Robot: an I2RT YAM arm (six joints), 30 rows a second.
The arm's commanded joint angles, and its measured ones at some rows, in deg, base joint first. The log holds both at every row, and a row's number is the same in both.
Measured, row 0:
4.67, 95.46, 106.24, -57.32, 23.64, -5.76
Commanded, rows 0 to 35:
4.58, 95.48, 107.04, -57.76, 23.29, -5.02
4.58, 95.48, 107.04, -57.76, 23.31, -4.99
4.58, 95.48, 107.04, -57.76, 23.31, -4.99
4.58, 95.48, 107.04, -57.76, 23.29, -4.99
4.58, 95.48, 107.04, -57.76, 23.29, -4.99
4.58, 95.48, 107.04, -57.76, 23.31, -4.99
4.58, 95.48, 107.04, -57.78, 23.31, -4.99
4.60, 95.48, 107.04, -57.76, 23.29, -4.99
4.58, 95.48, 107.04, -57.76, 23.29, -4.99
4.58, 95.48, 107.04, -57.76, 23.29, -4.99
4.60, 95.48, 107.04, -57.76, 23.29, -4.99
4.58, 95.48, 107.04, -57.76, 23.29, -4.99
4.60, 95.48, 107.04, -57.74, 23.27, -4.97
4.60, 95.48, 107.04, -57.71, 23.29, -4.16
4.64, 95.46, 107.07, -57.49, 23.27, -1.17
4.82, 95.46, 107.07, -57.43, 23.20, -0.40
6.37, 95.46, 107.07, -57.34, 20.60, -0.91
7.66, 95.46, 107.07, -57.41, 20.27, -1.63
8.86, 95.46, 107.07, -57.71, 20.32, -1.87
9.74, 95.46, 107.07, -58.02, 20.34, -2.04
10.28, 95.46, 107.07, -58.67, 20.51, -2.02
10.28, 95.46, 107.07, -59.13, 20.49, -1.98
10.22, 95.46, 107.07, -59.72, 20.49, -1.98
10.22, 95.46, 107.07, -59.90, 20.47, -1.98
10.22, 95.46, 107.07, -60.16, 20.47, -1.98
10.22, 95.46, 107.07, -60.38, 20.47, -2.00
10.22, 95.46, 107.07, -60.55, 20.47, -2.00
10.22, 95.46, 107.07, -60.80, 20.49, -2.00
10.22, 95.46, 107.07, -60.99, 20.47, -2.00
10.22, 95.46, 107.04, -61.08, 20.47, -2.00
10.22, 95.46, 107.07, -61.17, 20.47, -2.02
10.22, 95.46, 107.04, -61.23, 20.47, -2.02
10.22, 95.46, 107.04, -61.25, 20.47, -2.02
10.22, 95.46, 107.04, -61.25, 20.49, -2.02
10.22, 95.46, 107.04, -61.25, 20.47, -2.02
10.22, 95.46, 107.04, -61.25, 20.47, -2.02
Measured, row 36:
10.28, 95.46, 106.24, -61.12, 20.82, -2.72
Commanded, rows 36 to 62:
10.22, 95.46, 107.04, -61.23, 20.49, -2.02
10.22, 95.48, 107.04, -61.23, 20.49, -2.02
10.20, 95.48, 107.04, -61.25, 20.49, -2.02
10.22, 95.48, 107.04, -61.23, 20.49, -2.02
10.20, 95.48, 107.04, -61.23, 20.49, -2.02
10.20, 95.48, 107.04, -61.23, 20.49, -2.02
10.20, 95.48, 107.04, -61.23, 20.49, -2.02
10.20, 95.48, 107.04, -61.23, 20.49, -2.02
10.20, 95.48, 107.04, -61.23, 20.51, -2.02
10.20, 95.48, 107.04, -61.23, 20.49, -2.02
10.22, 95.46, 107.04, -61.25, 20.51, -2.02
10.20, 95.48, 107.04, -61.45, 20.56, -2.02
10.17, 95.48, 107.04, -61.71, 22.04, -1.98
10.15, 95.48, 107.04, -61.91, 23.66, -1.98
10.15, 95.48, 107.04, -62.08, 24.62, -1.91
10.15, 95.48, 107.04, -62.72, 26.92, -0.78
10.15, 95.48, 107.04, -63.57, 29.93, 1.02
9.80, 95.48, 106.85, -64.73, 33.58, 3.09
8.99, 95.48, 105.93, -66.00, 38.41, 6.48
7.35, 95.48, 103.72, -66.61, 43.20, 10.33
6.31, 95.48, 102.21, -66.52, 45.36, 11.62
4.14, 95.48, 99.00, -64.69, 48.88, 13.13
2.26, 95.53, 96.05, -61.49, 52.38, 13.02
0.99, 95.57, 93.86, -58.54, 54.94, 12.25
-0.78, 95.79, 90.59, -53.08, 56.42, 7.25
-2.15, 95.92, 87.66, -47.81, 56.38, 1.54
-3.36, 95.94, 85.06, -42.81, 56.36, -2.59
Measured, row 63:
-0.89, 95.81, 90.30, -50.70, 51.57, 7.73
